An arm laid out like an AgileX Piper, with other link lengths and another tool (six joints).
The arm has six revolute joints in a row. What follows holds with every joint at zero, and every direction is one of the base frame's.
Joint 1 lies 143.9 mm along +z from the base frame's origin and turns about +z.
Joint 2 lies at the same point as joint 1 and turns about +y.
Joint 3 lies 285.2 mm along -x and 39 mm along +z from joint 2 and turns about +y.
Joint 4 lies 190.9 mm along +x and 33.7 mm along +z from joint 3 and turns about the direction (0.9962, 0, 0.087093).
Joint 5 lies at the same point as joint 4 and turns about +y.
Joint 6 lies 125.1 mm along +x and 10.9 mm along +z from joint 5 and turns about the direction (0.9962, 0, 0.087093).
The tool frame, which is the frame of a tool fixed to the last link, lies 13.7 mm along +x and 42 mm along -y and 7.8 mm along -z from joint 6; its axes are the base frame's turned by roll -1.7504, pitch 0.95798 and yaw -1.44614 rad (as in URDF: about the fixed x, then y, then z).
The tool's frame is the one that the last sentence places.
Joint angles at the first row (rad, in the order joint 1, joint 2, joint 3, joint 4, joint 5, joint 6):
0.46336, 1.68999, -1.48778, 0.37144, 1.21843, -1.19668
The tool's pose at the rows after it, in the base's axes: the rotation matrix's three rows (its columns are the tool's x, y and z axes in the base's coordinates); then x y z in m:
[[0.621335 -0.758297 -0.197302], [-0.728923 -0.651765 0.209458], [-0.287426 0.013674 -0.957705]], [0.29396 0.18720 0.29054]
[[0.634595 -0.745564 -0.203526], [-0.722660 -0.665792 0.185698], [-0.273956 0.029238 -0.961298]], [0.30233 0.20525 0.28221]
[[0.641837 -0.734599 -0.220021], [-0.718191 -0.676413 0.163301], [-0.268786 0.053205 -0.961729]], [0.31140 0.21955 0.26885]
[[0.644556 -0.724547 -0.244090], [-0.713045 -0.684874 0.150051], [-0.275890 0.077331 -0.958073]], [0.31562 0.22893 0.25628]
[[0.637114 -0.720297 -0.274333], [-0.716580 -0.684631 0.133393], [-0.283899 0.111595 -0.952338]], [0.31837 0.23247 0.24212]
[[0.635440 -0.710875 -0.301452], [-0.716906 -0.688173 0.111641], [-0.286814 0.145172 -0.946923]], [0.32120 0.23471 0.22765]
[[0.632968 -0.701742 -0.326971], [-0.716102 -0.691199 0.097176], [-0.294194 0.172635 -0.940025]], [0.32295 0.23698 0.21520]
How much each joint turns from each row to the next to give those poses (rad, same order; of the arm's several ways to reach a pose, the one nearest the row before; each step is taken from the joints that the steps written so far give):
0.04998, 0.04600, -0.06338, -0.01525, 0.00386, 0.00745
0.04183, 0.06751, -0.06340, -0.02355, -0.00003, 0.02726
0.02389, 0.07015, -0.05058, -0.01167, 0.00003, 0.01056
0.01306, 0.04800, -0.02286, 0.00378, 0.00001, -0.00001
0.00247, 0.03766, -0.00217, 0.00356, -0.00002, 0.00001
-0.00001, 0.03687, 0.00004, 0.00001, -0.00002, -0.00917
0.00000, 0.03171, -0.00003, 0.00524, 0.00003, -0.00890

